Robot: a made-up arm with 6 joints.
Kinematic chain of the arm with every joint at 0, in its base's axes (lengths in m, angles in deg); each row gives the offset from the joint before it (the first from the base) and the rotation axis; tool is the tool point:
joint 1: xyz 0 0 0.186 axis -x
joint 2: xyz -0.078 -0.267 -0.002 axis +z
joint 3: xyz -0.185 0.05 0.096 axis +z
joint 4: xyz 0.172 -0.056 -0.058 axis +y
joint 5: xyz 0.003 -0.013 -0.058 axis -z
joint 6: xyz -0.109 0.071 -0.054 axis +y
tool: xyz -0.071 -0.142 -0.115
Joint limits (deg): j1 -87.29..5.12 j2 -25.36..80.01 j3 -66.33..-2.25 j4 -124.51..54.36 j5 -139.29..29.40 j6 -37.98..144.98
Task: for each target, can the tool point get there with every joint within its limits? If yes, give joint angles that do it. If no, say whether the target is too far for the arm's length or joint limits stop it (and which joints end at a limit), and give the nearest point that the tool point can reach.
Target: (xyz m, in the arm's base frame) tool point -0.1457 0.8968 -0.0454
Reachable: no: joint limits stop it (at a limit: joint 1, joint 2, joint 3) | nearest point -0.1165 0.2478 -0.0795 | short by 0.651 m
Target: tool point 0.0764 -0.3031 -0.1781
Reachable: yes | joints -43.26 43.57 -10.31 -96.14 -45.28 97.59
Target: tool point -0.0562 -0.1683 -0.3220
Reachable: yes | joints -49.69 22.90 -8.53 17.38 -83.51 -3.14
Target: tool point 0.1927 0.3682 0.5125
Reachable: no: joint limits stop it (at a limit: joint 1, joint 2, joint 3, joint 5) | nearest point 0.0687 -0.0294 0.3533 | short by 0.446 m
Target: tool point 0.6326 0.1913 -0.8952
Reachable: no: too far | nearest point 0.2359 0.0335 -0.4687 | short by 0.603 m
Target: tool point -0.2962 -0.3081 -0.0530
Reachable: yes | joints -20.50 1.51 -26.81 -41.90 -2.65 100.16
